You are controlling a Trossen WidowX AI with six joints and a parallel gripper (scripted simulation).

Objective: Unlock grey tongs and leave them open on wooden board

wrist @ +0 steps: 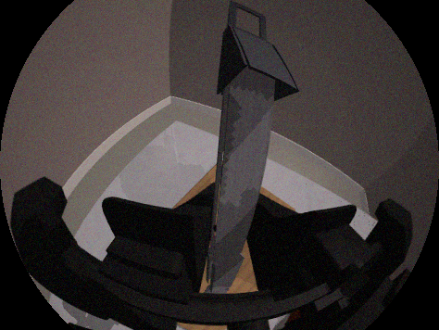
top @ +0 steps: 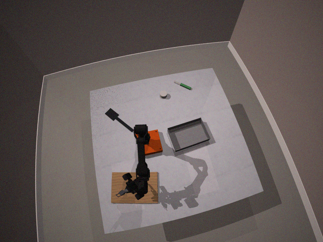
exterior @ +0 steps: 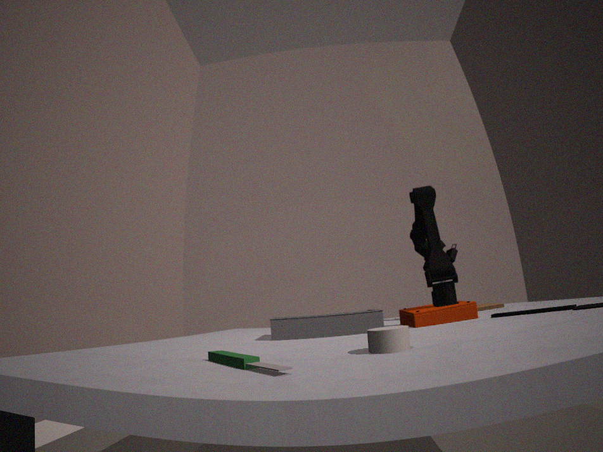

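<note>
Now: gripper tip 4 cm short of the wooden board, 4 cm to the right of it and 17 cm above it. Also, from my gripper tip: black spatula 8 cm behind, 64 cm to the left, 18 cm below; white cylinder 35 cm ahead, 84 cm to the left, 16 cm below; roasting tin 51 cm ahead, 42 cm to the left, 15 cm below.
</note>
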